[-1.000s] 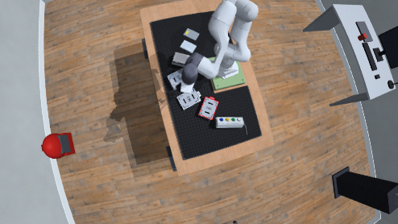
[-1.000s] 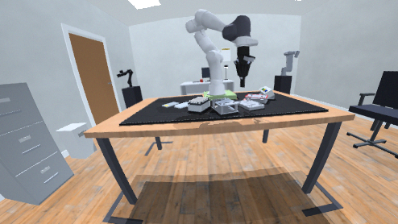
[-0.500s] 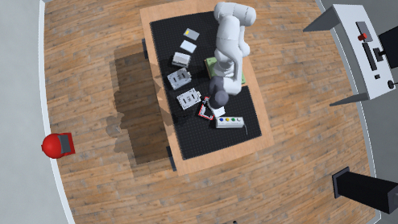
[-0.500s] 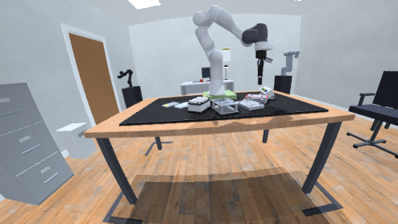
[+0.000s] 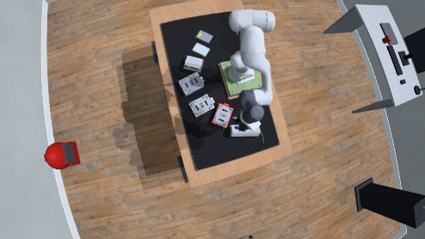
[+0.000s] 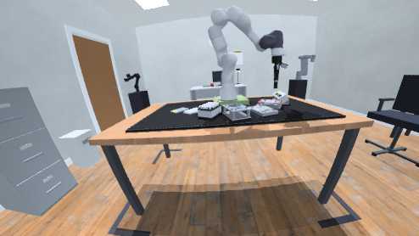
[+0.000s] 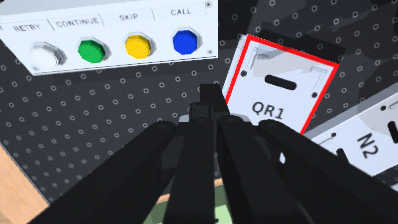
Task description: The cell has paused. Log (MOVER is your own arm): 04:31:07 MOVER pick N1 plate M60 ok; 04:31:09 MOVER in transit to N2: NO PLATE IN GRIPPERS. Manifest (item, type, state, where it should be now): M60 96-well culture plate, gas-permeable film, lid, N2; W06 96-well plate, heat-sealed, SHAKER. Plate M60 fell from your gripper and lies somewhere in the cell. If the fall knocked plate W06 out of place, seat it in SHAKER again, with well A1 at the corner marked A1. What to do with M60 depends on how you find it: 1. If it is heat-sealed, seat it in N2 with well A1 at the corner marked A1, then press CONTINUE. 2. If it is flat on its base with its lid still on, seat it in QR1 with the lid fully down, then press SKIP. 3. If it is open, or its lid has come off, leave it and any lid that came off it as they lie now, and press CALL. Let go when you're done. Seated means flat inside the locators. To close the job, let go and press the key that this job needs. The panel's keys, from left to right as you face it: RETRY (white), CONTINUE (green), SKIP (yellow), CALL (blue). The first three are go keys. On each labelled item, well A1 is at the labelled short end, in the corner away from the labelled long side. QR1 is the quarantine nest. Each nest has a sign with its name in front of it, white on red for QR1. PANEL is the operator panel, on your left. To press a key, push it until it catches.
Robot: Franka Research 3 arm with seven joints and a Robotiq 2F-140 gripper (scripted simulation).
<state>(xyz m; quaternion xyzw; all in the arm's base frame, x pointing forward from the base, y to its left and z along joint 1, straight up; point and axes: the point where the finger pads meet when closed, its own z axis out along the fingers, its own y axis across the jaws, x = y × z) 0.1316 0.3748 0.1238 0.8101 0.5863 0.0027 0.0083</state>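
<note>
Right now the blue call key is 90 mm below my hand, 50 mm to the left of it and 10 mm behind it. From my hand the other things lie so: yellow skip key (90 mm below, 60 mm to the left, 60 mm behind); then QR1 nest (120 mm below, 70 mm to the right, 70 mm ahead); then green continue key (100 mm behind, 90 mm below, 70 mm to the left).
</note>
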